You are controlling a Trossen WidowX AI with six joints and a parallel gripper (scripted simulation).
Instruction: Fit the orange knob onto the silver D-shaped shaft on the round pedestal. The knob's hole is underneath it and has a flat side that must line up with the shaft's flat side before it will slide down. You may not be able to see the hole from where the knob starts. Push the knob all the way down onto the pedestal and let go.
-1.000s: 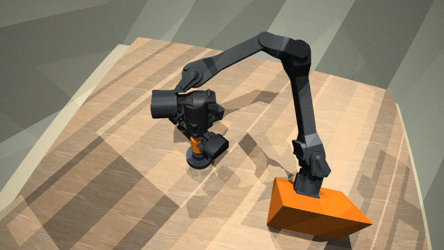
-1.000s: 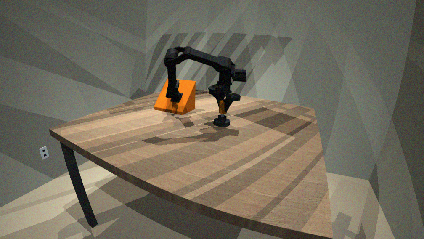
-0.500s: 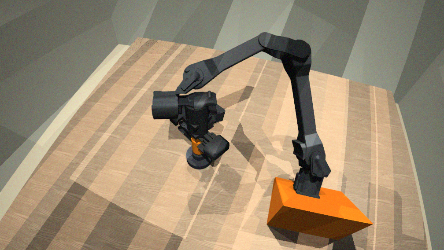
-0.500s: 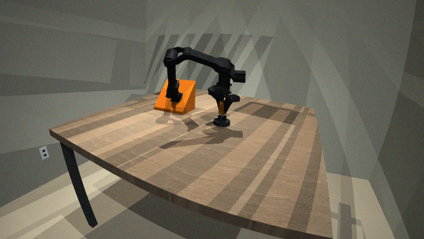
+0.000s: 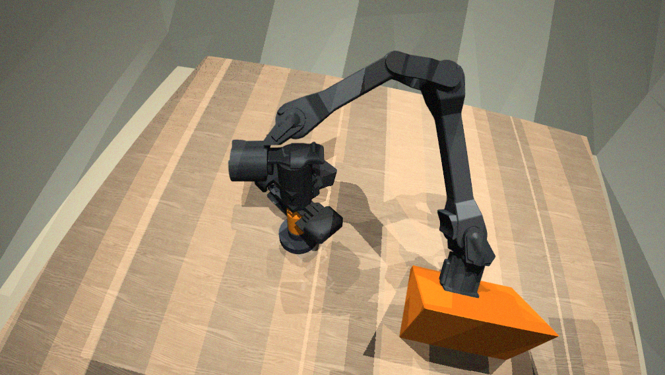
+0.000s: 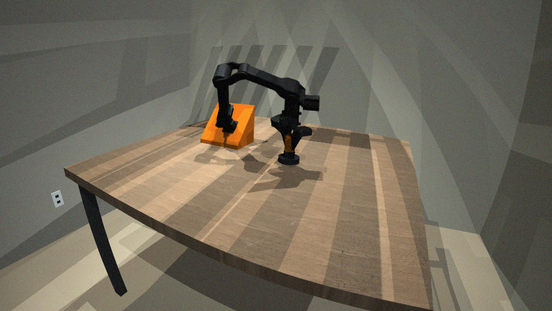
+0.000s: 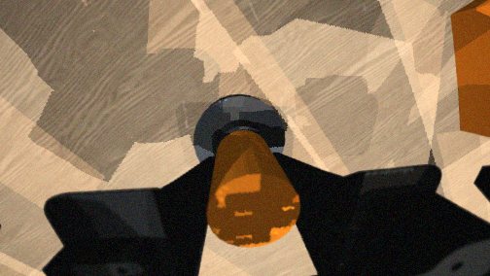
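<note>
The orange knob is 3 cm above my gripper tip. Also, from my gripper tip: round pedestal (2 cm below).
</note>
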